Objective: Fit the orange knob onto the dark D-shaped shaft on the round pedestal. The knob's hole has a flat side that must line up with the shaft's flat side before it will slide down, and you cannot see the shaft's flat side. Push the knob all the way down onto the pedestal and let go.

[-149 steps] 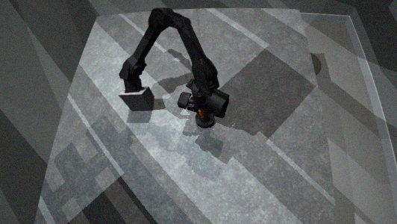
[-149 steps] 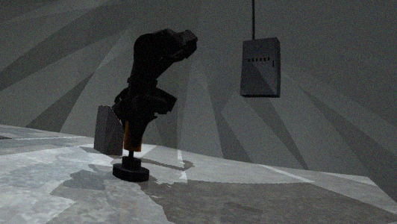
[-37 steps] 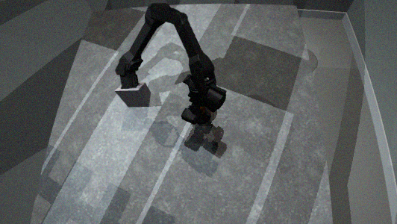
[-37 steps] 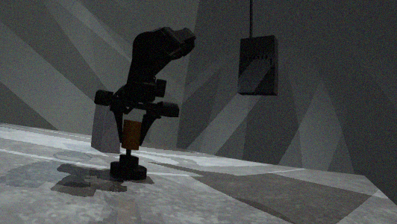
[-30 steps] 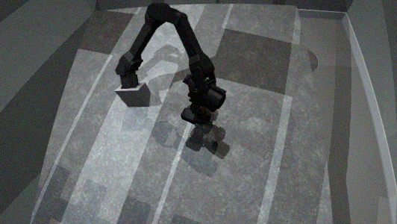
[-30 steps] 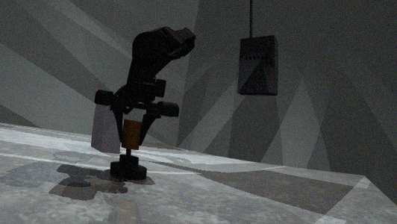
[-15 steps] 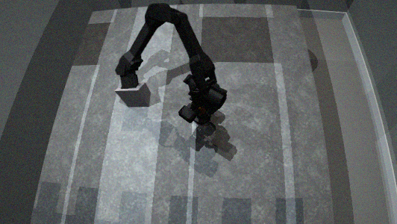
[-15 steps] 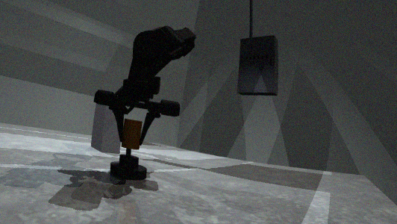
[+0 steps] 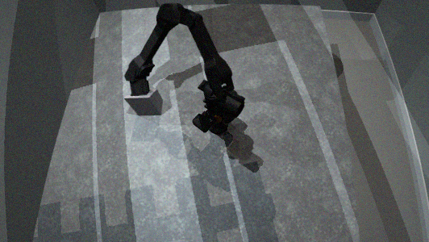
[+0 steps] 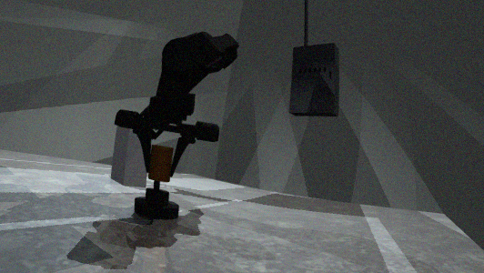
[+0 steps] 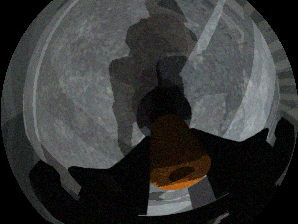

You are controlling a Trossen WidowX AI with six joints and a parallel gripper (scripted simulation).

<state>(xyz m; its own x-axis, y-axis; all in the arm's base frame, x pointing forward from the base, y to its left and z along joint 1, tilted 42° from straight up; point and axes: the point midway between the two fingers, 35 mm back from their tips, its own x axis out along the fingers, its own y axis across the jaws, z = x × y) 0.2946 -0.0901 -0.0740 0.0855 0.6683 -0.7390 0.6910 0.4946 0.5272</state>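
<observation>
My gripper tip is now 2 cm below the knob. Round my gripper tip: dark pedestal (4 cm below).
</observation>
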